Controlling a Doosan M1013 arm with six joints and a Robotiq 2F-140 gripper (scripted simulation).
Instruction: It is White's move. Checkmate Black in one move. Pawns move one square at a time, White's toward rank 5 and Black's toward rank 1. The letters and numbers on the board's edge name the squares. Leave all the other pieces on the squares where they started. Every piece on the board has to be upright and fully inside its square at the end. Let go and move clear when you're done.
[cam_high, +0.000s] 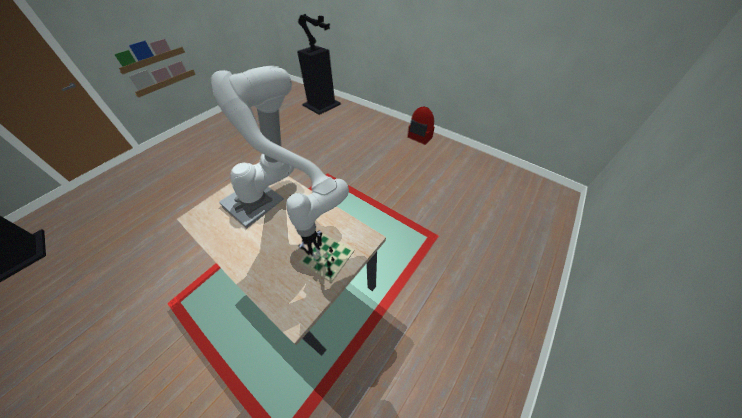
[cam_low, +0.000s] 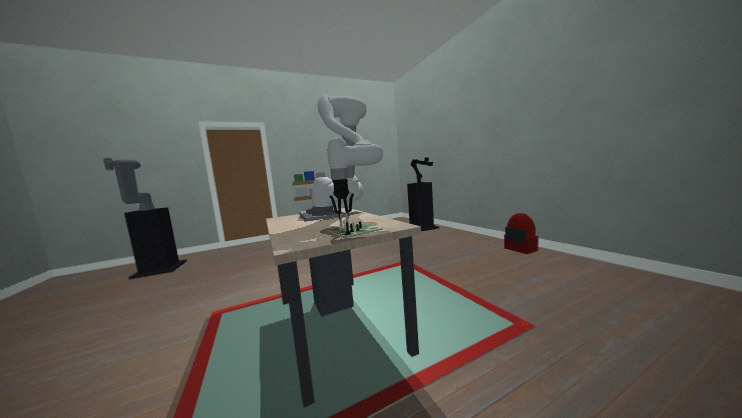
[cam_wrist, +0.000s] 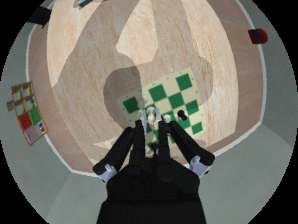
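My gripper is now 3 cm above the white chess piece. From my hand the other things lie so: chessboard (3 cm ahead, 4 cm to the left, 6 cm below).
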